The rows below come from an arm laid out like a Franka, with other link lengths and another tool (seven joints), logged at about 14 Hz.
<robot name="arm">
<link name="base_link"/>
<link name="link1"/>
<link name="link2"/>
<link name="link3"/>
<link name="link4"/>
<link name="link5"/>
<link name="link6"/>
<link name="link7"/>
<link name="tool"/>
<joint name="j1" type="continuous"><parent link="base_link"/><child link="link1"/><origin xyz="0 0 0.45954"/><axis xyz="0 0 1"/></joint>
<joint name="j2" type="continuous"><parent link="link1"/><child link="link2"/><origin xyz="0 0 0"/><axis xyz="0 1 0"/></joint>
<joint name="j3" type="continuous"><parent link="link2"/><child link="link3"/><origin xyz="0 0 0.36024"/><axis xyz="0 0 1"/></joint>
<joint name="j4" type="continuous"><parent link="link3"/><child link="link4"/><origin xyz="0.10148 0 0"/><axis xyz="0 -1 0"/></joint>
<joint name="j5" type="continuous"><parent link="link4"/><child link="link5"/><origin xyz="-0.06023 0 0.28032"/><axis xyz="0 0 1"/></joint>
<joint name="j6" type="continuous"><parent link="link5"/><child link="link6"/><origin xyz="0 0 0"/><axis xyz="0 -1 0"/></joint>
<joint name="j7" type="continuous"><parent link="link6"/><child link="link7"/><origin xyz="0.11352 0 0"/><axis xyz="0 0 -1"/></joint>
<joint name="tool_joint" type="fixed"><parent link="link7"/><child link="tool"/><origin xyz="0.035 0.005 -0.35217" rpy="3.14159 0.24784 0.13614"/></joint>
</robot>
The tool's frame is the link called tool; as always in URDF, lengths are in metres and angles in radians. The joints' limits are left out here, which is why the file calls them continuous.
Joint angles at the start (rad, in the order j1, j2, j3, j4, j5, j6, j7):
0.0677, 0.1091, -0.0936, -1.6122, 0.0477, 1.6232, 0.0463
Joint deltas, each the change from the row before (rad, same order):
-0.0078, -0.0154, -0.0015, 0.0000, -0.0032, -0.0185, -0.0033
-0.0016, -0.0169, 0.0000, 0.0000, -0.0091, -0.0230, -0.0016
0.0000, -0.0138, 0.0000, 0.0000, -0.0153, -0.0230, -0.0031
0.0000, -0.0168, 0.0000, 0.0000, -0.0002, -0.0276, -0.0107
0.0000, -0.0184, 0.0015, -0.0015, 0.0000, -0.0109, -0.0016
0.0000, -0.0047, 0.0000, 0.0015, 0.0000, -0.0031, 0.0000
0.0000, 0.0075, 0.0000, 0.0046, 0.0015, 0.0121, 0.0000
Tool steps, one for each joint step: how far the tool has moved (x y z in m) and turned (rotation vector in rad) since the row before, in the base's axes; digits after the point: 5 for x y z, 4 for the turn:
-0.00682, -0.00566, 0.00612, -0.0013, 0.0031, -0.0049
-0.00870, -0.00354, 0.00623, -0.0069, 0.0064, 0.0019
-0.00885, -0.00490, 0.00450, -0.0131, 0.0097, 0.0053
-0.01050, 0.00072, 0.00567, 0.0031, 0.0106, 0.0110
-0.00498, 0.00097, 0.00751, 0.0018, -0.0060, 0.0033
-0.00080, 0.00002, 0.00260, 0.0003, -0.0031, 0.0001
0.00619, 0.00032, -0.00064, 0.0005, -0.0093, -0.0003

